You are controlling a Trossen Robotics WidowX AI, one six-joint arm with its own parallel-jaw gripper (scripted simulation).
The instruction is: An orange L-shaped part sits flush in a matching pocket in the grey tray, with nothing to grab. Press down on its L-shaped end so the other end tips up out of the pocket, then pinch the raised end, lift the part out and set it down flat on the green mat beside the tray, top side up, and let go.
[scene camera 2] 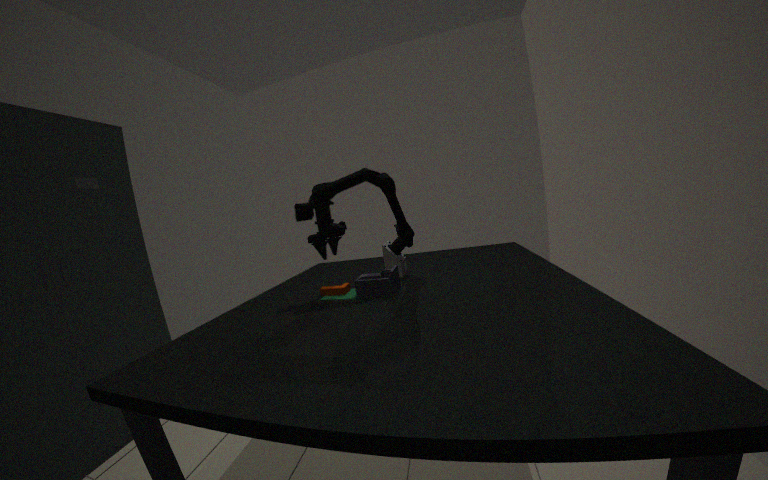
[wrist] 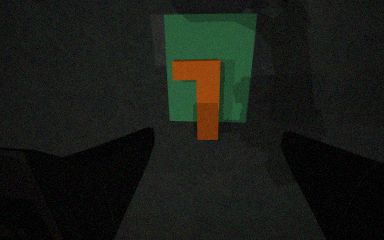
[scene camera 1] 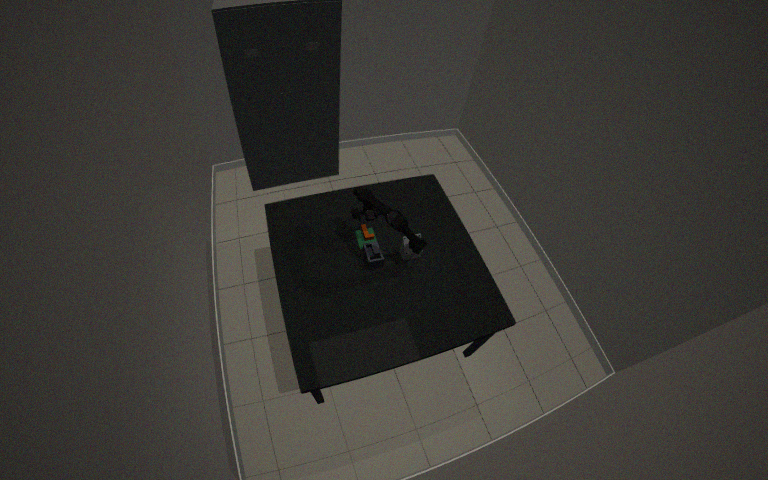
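An orange L-shaped part (wrist: 206,73) is present. My gripper (scene camera 2: 330,257) is open and holds nothing; the wrist view has the gripper (wrist: 217,136) as well.
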